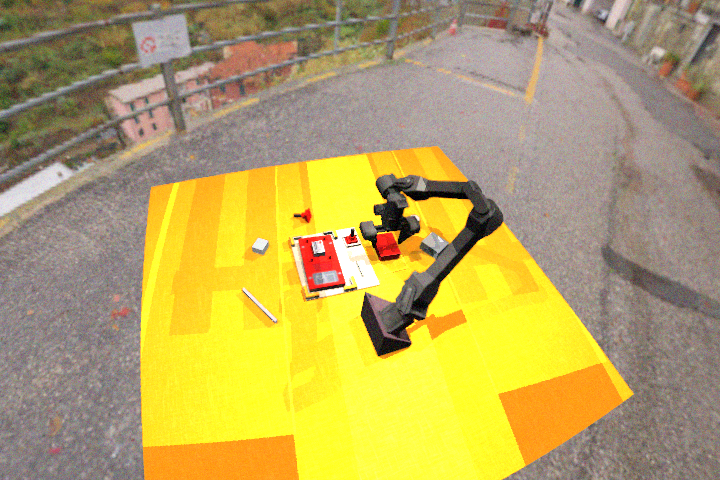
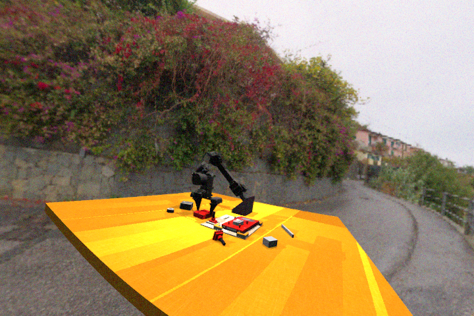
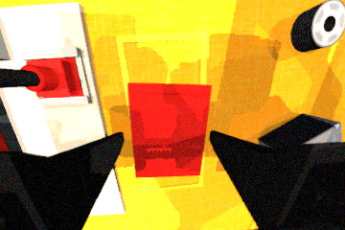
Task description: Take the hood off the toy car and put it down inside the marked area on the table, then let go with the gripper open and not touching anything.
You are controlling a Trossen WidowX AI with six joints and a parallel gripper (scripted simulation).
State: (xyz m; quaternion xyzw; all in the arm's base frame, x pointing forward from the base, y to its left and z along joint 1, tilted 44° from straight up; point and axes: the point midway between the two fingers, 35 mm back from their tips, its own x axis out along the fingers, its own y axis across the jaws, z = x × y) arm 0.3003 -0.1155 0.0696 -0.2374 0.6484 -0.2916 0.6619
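My gripper tip is right at the red hood. Round my gripper tip: white base plate: 200 mm to the left, 10 mm below, 10 mm ahead; black wheel: 160 mm to the right, 100 mm ahead, 10 mm below; grey rod: 430 mm to the left, 110 mm behind, 10 mm below.
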